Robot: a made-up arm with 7 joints. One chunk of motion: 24 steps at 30 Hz.
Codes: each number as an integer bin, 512 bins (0 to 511) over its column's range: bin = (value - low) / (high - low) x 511, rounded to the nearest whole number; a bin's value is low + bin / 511 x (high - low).
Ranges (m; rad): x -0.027..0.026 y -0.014..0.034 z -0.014..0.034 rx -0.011..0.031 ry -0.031..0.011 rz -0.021..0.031
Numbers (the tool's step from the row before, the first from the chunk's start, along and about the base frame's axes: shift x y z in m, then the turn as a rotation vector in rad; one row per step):
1: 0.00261 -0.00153 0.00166 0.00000 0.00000 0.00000
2: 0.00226 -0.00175 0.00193 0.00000 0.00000 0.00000
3: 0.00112 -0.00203 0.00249 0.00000 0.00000 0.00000
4: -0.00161 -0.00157 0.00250 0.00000 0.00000 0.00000
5: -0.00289 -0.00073 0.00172 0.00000 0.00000 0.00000
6: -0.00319 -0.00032 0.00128 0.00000 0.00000 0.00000
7: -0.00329 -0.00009 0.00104 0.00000 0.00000 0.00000
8: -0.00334 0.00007 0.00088 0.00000 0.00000 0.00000
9: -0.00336 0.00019 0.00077 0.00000 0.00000 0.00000
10: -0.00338 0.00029 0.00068 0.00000 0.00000 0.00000
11: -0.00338 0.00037 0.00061 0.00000 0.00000 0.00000
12: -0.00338 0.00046 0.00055 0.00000 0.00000 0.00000
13: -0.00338 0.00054 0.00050 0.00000 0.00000 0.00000
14: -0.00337 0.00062 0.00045 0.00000 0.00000 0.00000
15: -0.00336 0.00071 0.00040 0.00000 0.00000 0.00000
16: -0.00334 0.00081 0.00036 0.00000 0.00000 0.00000
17: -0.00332 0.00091 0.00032 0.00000 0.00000 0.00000
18: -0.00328 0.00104 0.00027 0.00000 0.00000 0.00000
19: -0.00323 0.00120 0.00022 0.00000 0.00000 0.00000
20: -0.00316 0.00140 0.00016 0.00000 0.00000 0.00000
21: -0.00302 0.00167 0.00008 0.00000 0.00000 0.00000
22: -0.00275 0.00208 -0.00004 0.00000 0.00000 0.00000
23: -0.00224 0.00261 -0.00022 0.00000 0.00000 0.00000
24: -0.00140 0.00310 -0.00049 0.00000 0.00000 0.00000
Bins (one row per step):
1: 285 133 167 134 377 206
2: 282 130 170 134 377 206
3: 271 127 176 134 377 206
4: 245 132 176 134 377 206
5: 232 141 167 134 377 206
6: 230 146 163 134 377 206
7: 229 148 160 134 377 206
8: 228 150 158 134 377 206
9: 228 151 157 134 377 206
10: 228 152 156 134 377 206
11: 228 153 156 134 377 206
12: 228 154 155 134 377 206
13: 228 155 154 134 377 206
14: 228 156 154 134 377 206
15: 228 157 153 134 377 206
16: 228 158 153 134 377 206
17: 228 159 152 134 377 206
18: 229 160 152 134 377 206
19: 229 162 151 134 377 206
20: 230 164 151 134 377 206
21: 231 167 150 134 377 206
22: 234 171 149 134 377 206
23: 239 177 147 134 377 206
24: 247 182 144 134 377 206

